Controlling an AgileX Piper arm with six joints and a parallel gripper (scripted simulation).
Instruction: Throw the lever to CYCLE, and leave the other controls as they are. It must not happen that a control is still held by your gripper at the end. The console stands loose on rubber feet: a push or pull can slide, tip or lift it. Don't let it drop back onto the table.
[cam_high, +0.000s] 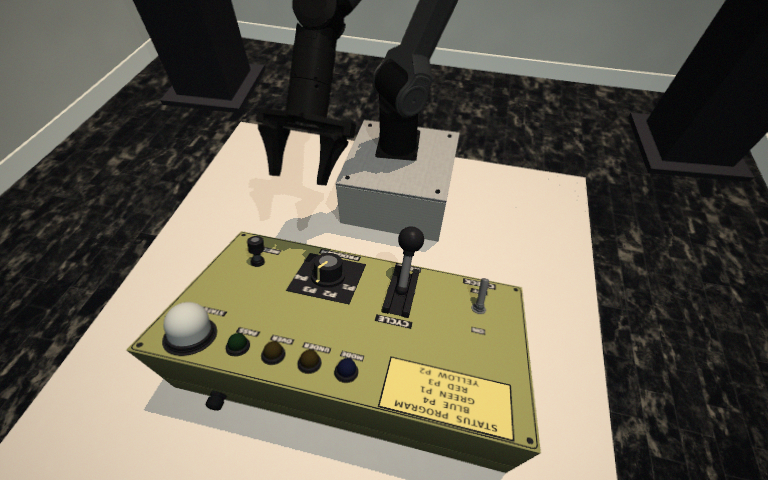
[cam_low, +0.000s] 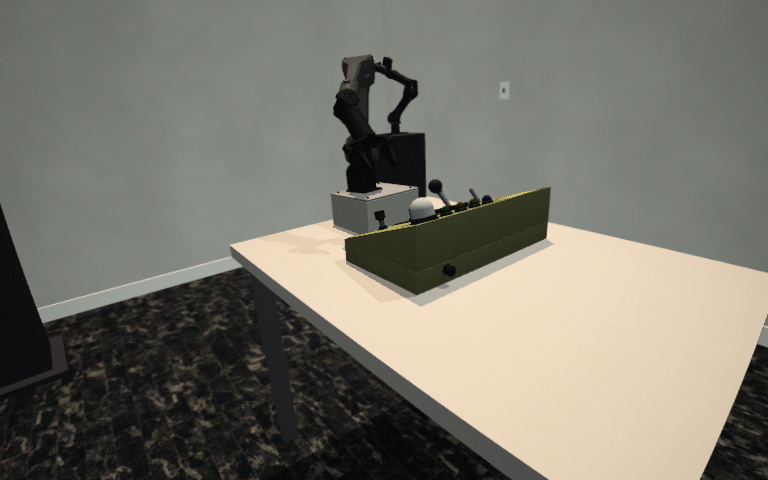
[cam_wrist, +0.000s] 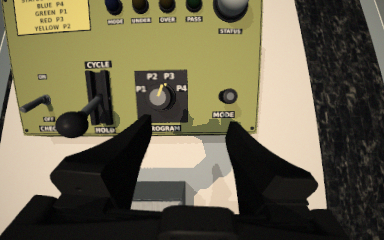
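Right now my hand is 17 cm to the right of the black ball-topped lever, 10 cm above it and 6 cm short of it. From my hand the other things lie so: olive console (14 cm below, 11 cm to the left, 11 cm ahead); program dial (11 cm below, 9 cm ahead, 4 cm to the left); mode switch (11 cm below, 7 cm to the right, 6 cm ahead).
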